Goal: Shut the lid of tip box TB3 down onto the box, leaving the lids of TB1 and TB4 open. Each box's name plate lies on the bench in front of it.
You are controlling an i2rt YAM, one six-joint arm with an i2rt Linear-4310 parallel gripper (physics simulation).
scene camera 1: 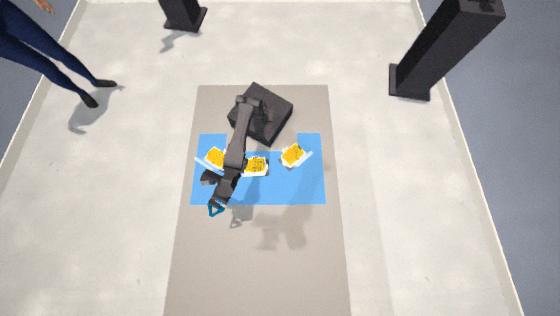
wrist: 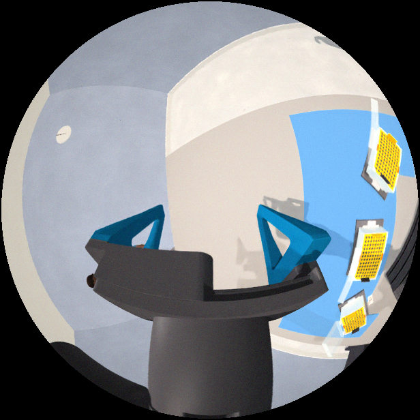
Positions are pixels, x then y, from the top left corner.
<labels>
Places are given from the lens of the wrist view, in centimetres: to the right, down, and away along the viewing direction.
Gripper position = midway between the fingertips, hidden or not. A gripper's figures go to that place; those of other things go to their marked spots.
my gripper [wrist: 210,209]: 0, 0, 13
blue mat [wrist: 332,144]: 31, -16, 20
</labels>
